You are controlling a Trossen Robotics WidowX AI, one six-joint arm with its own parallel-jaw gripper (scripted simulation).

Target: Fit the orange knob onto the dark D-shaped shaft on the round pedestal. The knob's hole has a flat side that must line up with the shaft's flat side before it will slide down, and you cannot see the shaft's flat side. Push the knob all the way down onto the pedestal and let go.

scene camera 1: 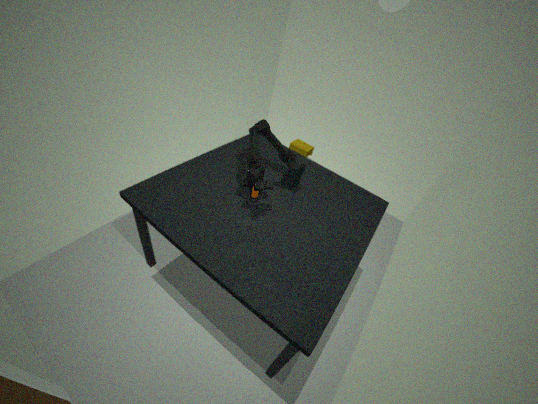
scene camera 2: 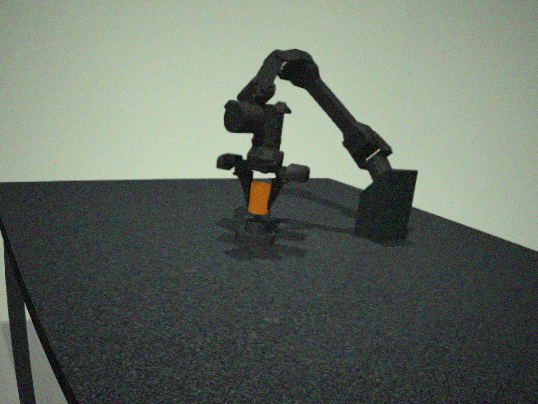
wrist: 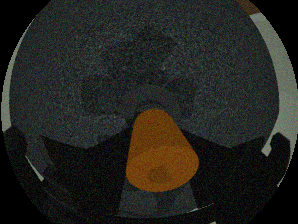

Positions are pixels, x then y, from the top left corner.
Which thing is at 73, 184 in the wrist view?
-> My gripper.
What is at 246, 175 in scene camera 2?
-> My gripper.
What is my gripper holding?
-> An orange knob.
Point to an orange knob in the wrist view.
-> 160, 158
